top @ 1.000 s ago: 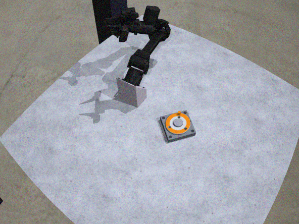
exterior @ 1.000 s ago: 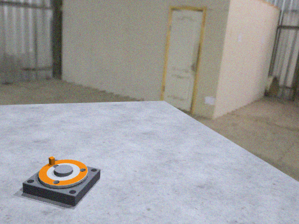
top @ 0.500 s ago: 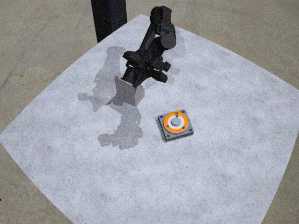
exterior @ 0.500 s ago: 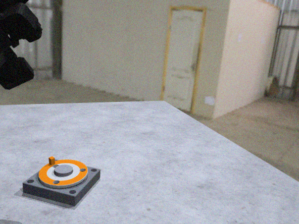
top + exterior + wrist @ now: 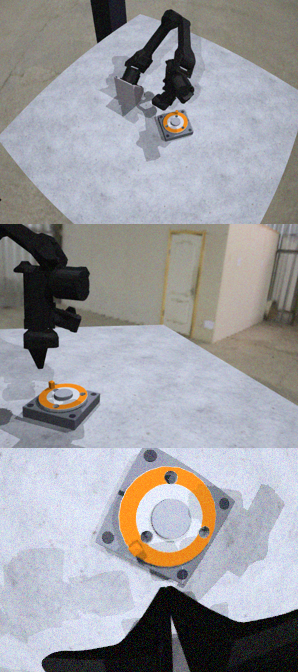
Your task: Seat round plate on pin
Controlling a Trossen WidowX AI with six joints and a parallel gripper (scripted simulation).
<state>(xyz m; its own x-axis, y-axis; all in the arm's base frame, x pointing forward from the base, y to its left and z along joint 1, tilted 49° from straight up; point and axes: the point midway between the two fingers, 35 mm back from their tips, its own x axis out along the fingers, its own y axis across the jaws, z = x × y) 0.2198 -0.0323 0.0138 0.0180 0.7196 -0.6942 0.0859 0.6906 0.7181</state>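
Now: the square grey base 70 mm below my gripper tip, 40 mm ahead of it and 30 mm to the right of it.
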